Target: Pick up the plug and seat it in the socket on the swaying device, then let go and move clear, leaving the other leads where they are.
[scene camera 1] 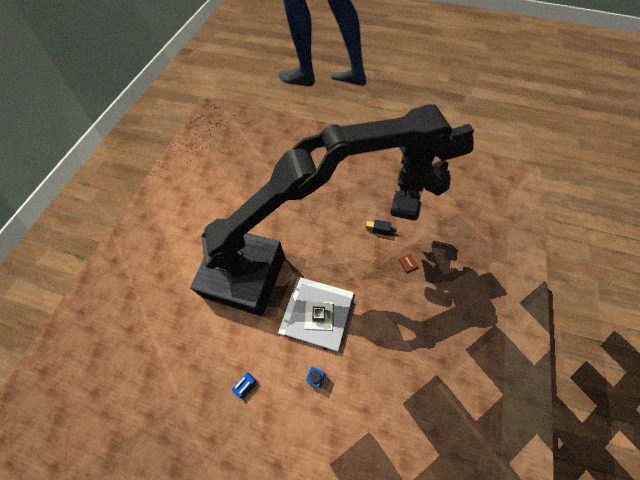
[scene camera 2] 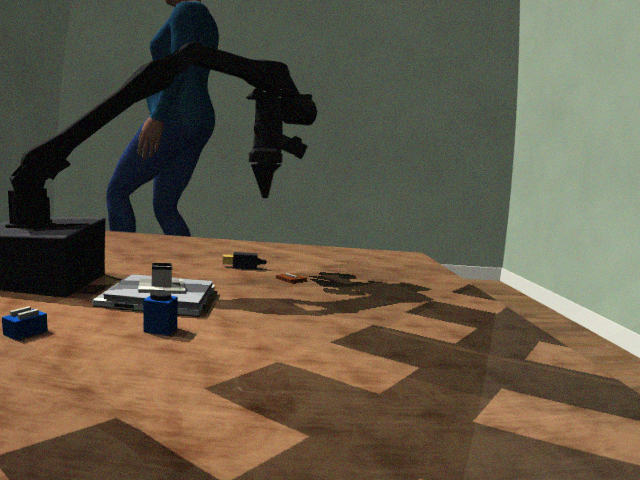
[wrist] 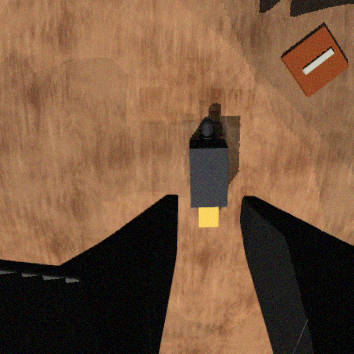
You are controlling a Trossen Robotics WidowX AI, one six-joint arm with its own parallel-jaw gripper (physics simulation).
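Observation:
The plug, a dark grey block (scene camera 1: 382, 226) (scene camera 2: 245, 260) (wrist: 209, 177) with a yellow tip, lies on its side on the table. My gripper (scene camera 1: 405, 217) (scene camera 2: 265, 196) (wrist: 209, 207) points down and hangs above the table, over the plug. It is partly open and empty; in the wrist view the plug's yellow end shows between the fingertips, with the body ahead of them. The socket (scene camera 1: 318, 313) (scene camera 2: 161, 274), a small upright square tube, stands on the white and grey device (scene camera 1: 291, 321) (scene camera 2: 194, 304) beside the arm's base.
An orange block with a white slot (scene camera 1: 408, 262) (scene camera 2: 291, 277) (wrist: 314, 60) lies near the plug. A blue block with two white bars (scene camera 1: 244, 385) (scene camera 2: 24, 325) and a blue block with a black round top (scene camera 1: 315, 377) (scene camera 2: 160, 315) stand near the device. A person (scene camera 1: 351, 36) (scene camera 2: 183, 111) stands behind.

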